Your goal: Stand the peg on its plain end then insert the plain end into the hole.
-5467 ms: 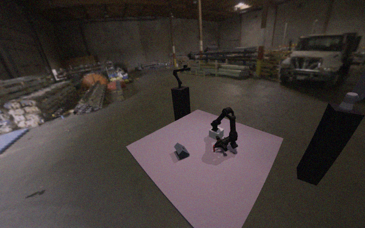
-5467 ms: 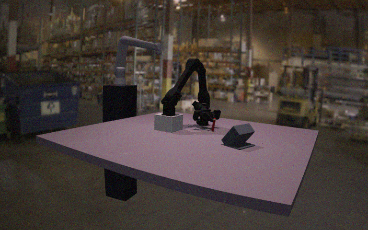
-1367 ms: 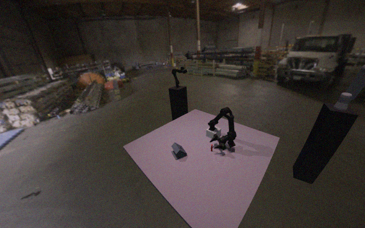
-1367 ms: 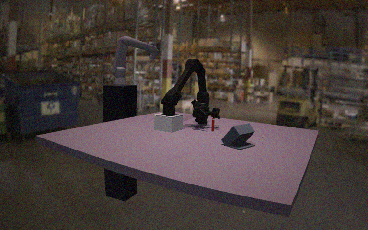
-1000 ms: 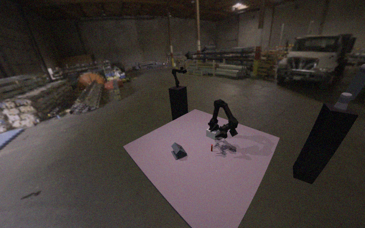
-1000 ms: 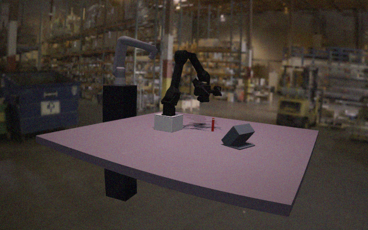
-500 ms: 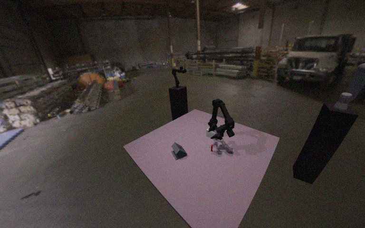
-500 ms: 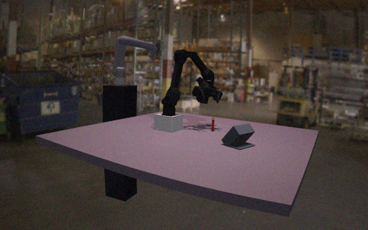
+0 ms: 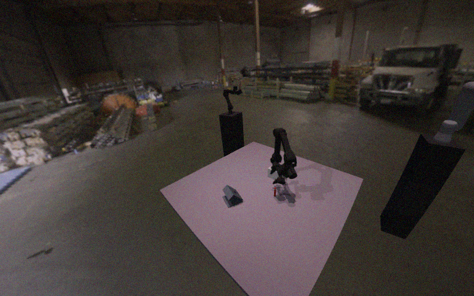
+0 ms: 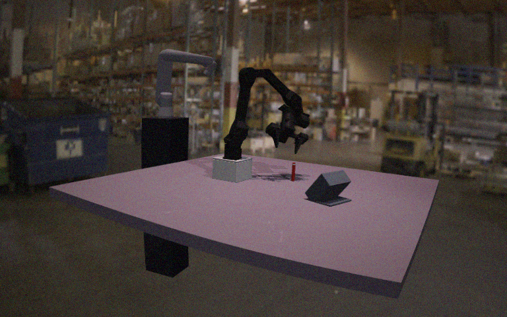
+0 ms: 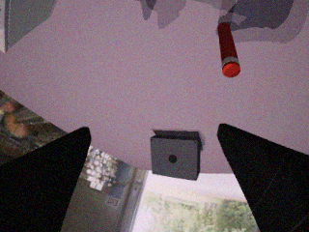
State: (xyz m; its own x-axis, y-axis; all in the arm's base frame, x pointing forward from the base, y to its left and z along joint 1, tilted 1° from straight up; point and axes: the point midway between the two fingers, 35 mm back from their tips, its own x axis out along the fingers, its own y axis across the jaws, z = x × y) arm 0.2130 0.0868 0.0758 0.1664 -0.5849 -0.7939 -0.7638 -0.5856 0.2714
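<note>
The red peg is 8 cm below my gripper tip, 4 cm to the left of it and 3 cm ahead of it. From my gripper tip the other things lie so: sloped panel (23 cm ahead, 22 cm to the right, 9 cm below).
</note>
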